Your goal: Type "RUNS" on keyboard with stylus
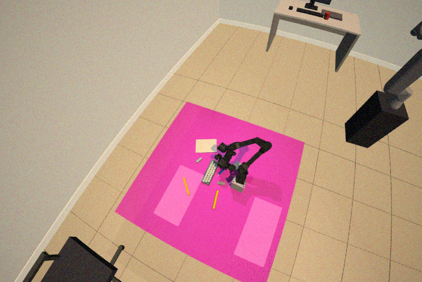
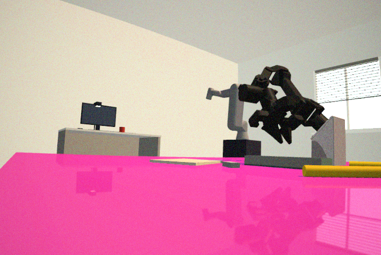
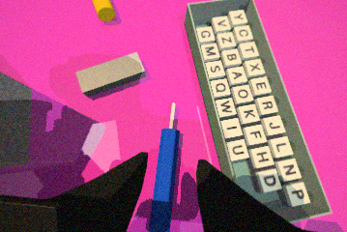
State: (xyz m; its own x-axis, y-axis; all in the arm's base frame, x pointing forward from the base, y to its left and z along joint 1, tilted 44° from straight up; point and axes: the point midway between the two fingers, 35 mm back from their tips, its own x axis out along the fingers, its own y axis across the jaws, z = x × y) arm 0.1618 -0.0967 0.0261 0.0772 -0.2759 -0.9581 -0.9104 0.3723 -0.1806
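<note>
The blue stylus is 2 cm to the left of my gripper tip and 6 cm below it. From my gripper tip the other things lie so: yellow rod 3 cm behind, 25 cm to the left, 6 cm below; stylus tip 2 cm ahead, 5 cm to the left, 6 cm below; grey block 1 cm ahead, 11 cm to the right, 6 cm below.
</note>
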